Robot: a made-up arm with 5 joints. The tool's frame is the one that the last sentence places.
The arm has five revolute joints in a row. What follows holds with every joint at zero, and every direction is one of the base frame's.
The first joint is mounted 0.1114 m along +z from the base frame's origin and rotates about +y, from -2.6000 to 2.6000 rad.
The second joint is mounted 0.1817 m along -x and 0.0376 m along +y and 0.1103 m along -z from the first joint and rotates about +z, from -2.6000 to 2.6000 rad.
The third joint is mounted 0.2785 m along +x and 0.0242 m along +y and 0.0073 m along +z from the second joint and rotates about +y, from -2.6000 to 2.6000 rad.
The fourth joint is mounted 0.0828 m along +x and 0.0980 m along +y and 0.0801 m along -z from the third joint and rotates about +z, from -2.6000 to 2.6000 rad.
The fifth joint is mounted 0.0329 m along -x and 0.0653 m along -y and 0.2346 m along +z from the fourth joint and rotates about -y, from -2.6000 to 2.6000 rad.
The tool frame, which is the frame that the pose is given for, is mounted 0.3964 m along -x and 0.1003 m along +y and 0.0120 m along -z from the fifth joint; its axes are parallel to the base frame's.
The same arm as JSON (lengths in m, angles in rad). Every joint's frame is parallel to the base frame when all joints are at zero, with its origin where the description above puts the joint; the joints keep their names.
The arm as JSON. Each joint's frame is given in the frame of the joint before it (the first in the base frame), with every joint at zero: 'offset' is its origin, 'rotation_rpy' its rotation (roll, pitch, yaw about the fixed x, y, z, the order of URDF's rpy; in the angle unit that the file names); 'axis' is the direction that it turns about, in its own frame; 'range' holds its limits. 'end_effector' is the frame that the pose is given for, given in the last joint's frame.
{"length_unit": "m", "angle_unit": "rad", "chain": [
  {"id": "joint 1", "offset": [0.0, 0.0, 0.1114], "rotation_rpy": [0.0, 0.0, 0.0], "axis": "+y", "range": [-2.6, 2.6]},
  {"id": "joint 2", "offset": [-0.1817, 0.0376, -0.1103], "rotation_rpy": [0.0, 0.0, 0.0], "axis": "+z", "range": [-2.6, 2.6]},
  {"id": "joint 3", "offset": [0.2785, 0.0242, 0.0073], "rotation_rpy": [0.0, 0.0, 0.0], "axis": "+y", "range": [-2.6, 2.6]},
  {"id": "joint 4", "offset": [0.0828, 0.098, -0.0801], "rotation_rpy": [0.0, 0.0, 0.0], "axis": "+z", "range": [-2.6, 2.6]},
  {"id": "joint 5", "offset": [-0.0329, -0.0653, 0.2346], "rotation_rpy": [0.0, 0.0, 0.0], "axis": "-y", "range": [-2.6, 2.6]}
], "end_effector": {"offset": [-0.3964, 0.1003, -0.012], "rotation_rpy": [0.0, 0.0, 0.0]}}

